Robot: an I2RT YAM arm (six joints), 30 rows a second.
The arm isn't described. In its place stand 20 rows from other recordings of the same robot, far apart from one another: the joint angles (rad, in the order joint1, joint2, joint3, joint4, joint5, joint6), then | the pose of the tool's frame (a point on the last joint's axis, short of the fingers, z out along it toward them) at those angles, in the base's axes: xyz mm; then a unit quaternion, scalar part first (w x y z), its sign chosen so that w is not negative.
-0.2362 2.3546 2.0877 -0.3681 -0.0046 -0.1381 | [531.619, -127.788, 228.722, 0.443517, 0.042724, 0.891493, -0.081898]
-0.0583 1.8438 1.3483 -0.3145 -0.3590 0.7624 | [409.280, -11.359, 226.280, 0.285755, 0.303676, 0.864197, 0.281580]
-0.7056 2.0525 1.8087 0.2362 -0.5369 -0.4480 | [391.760, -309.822, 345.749, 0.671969, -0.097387, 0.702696, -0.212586]
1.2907 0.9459 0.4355 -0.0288 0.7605 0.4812 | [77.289, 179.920, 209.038, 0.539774, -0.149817, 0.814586, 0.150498]
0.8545 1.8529 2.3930 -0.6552 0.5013 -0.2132 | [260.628, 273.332, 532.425, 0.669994, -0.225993, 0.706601, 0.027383]
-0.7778 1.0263 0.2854 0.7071 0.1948 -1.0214 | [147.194, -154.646, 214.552, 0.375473, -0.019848, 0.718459, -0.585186]
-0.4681 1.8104 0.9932 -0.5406 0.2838 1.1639 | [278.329, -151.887, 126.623, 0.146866, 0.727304, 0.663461, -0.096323]
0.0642 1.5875 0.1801 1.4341 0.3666 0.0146 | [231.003, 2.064, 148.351, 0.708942, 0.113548, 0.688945, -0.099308]
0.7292 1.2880 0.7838 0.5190 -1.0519 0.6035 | [189.301, 210.593, 302.544, 0.266467, -0.395028, 0.583338, 0.657773]
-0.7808 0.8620 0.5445 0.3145 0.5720 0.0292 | [131.045, -156.974, 294.118, 0.556771, 0.450770, 0.545955, -0.434448]
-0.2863 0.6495 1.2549 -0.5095 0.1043 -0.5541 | [81.422, -27.833, 472.404, 0.660579, -0.051406, 0.670627, -0.333544]
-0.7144 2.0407 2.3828 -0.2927 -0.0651 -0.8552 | [348.741, -299.366, 493.007, 0.528087, -0.071985, 0.685697, -0.495744]
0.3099 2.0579 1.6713 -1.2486 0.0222 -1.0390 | [367.908, 116.981, 200.629, 0.034034, 0.624385, -0.780374, -0.001113]
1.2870 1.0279 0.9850 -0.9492 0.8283 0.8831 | [76.867, 169.869, 306.878, 0.463019, -0.063504, 0.882602, 0.050928]
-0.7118 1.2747 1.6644 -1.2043 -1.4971 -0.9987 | [174.157, -103.350, 458.854, 0.654812, -0.346001, 0.638016, 0.210810]
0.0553 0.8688 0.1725 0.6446 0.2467 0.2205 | [184.550, 1.509, 198.367, 0.689139, 0.143808, 0.710194, 0.005564]
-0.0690 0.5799 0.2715 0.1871 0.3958 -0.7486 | [155.554, -24.508, 228.032, 0.537934, -0.121769, 0.735524, -0.393450]
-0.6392 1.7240 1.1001 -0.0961 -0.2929 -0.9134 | [307.451, -215.721, 208.707, 0.384433, -0.182814, 0.884438, -0.191208]
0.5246 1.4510 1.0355 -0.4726 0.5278 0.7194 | [271.156, 136.200, 250.334, 0.405861, 0.175370, 0.896879, -0.011466]
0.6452 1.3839 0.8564 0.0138 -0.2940 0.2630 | [239.057, 192.841, 248.315, 0.392804, -0.234769, 0.824647, 0.332484]
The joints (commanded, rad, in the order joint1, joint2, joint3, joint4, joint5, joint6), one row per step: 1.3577, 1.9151, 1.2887, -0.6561, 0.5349, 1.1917; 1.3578, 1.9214, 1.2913, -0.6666, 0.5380, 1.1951; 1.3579, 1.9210, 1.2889, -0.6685, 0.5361, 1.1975; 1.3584, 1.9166, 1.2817, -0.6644, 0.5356, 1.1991; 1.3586, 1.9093, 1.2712, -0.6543, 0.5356, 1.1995; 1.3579, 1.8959, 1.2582, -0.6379, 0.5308, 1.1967; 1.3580, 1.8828, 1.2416, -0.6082, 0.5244, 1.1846; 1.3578, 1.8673, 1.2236, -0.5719, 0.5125, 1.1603; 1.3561, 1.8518, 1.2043, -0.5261, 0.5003, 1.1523; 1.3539, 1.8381, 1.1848, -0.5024, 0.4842, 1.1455; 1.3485, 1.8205, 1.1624, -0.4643, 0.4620, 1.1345; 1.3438, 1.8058, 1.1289, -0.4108, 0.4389, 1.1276; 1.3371, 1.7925, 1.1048, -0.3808, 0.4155, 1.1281; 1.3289, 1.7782, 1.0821, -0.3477, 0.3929, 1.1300; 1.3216, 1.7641, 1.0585, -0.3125, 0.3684, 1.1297; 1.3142, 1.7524, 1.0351, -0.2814, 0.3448, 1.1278
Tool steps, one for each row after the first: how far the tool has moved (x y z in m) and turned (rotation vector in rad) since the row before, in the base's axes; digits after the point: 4 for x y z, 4 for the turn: 0.0000, -0.0002, -0.0018, -0.0126, 0.0005, -0.0036; -0.0002, -0.0006, -0.0006, -0.0021, 0.0029, -0.0014; -0.0005, -0.0012, -0.0002, 0.0022, 0.0004, -0.0007; -0.0004, -0.0014, 0.0001, 0.0070, -0.0014, -0.0001; -0.0002, -0.0016, 0.0017, 0.0159, 0.0006, 0.0030; -0.0004, -0.0009, 0.0010, 0.0203, -0.0014, 0.0120; -0.0004, -0.0007, 0.0016, 0.0222, -0.0005, 0.0237; 0.0002, -0.0002, 0.0017, 0.0391, 0.0005, 0.0093; -0.0002, -0.0023, 0.0001, 0.0170, 0.0090, 0.0097; 0.0008, -0.0020, 0.0012, 0.0311, 0.0095, 0.0128; 0.0004, -0.0025, -0.0021, 0.0349, 0.0103, 0.0112; 0.0010, -0.0030, -0.0010, 0.0236, 0.0159, 0.0040; 0.0016, -0.0027, -0.0001, 0.0296, 0.0140, 0.0014; 0.0012, -0.0026, -0.0003, 0.0299, 0.0140, 0.0055; 0.0011, -0.0029, -0.0012, 0.0229, 0.0137, 0.0067
